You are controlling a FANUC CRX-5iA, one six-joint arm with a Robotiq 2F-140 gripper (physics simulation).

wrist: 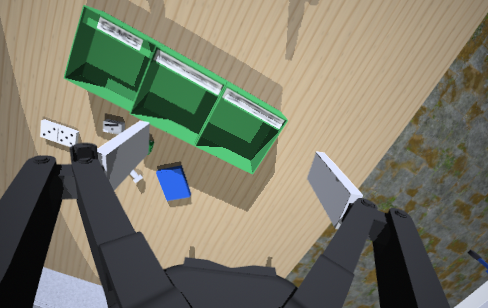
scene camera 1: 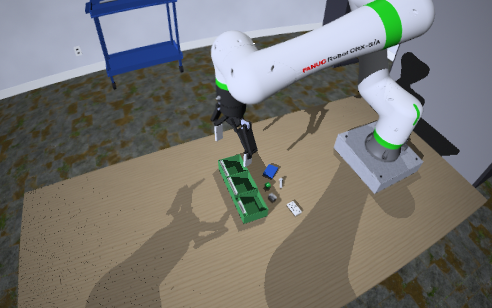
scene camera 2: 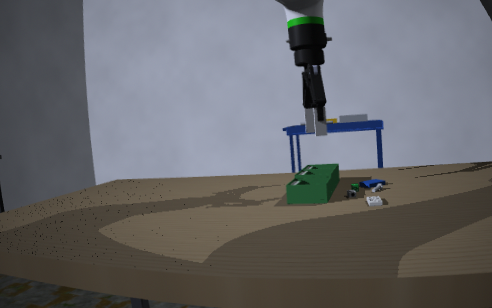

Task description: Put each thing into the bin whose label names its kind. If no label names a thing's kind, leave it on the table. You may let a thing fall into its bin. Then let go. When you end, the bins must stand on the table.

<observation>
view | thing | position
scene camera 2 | my gripper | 315, 134
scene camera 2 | green three-compartment bin unit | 316, 183
</observation>
